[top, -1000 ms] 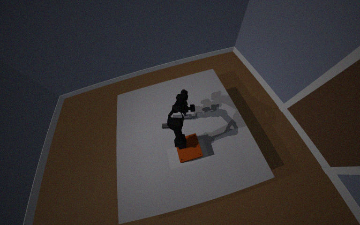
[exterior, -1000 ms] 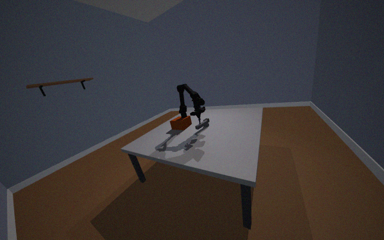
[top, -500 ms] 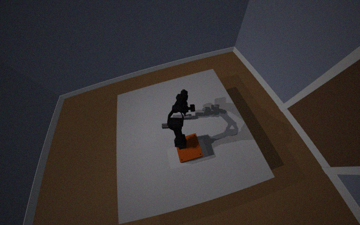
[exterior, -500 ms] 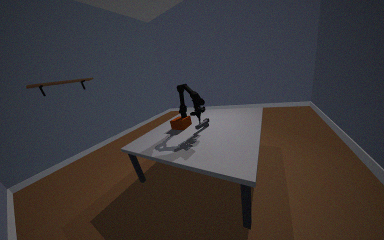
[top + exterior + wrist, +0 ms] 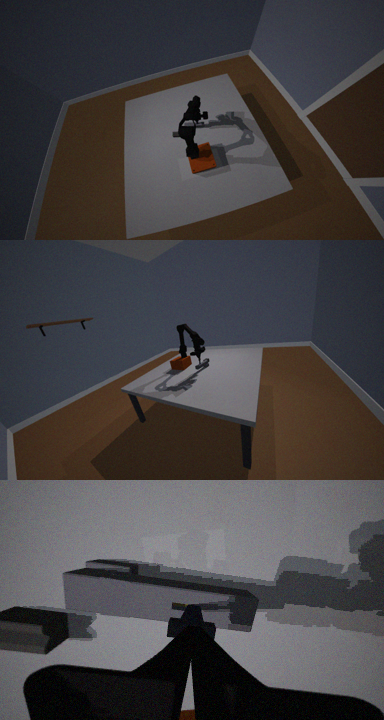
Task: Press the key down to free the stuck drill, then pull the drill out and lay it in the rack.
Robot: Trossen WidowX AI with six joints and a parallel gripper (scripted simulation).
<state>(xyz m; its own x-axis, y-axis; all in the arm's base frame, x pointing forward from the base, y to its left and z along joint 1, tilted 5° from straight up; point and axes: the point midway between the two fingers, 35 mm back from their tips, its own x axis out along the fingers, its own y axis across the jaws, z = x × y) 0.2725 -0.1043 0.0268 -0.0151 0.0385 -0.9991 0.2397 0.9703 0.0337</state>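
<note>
The drill is 80 mm below my gripper tip, 50 mm to the left of it and 10 mm ahead of it. Also, from my gripper tip: dark key: 30 mm below.
</note>
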